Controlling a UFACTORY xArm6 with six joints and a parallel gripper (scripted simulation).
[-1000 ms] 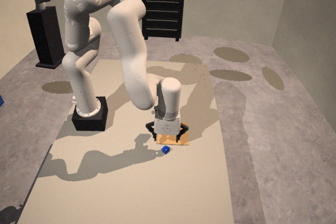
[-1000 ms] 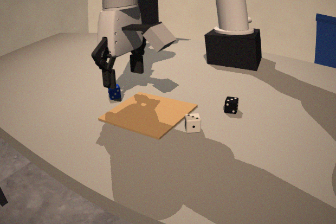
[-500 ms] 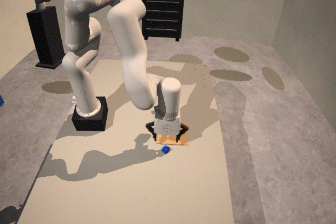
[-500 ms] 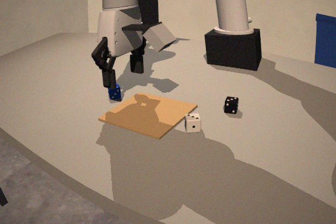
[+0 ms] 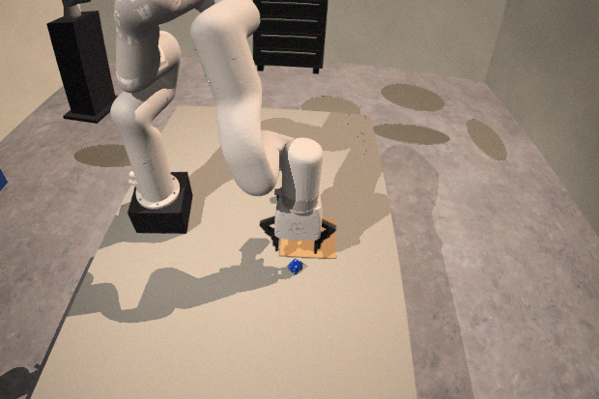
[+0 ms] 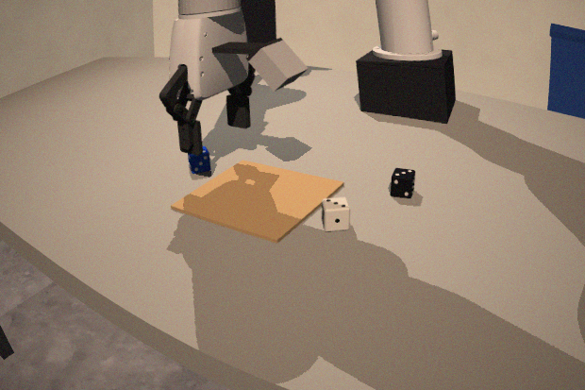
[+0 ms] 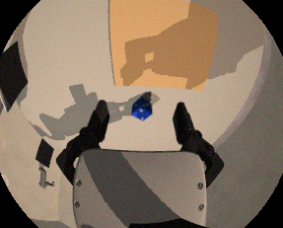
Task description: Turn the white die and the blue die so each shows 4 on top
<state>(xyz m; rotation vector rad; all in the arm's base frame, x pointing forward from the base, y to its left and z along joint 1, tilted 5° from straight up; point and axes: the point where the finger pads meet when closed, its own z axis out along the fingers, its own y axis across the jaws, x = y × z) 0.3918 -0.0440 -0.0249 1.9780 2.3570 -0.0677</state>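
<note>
Now: the blue die 4 cm below my hand, 3 cm to the right of it and 1 cm ahead of it. Also, from my hand: white die 19 cm to the left, 4 cm below, 1 cm ahead; then orange mat 8 cm to the left, 5 cm below, 2 cm ahead; then black die 20 cm to the left, 9 cm behind, 4 cm below.
</note>
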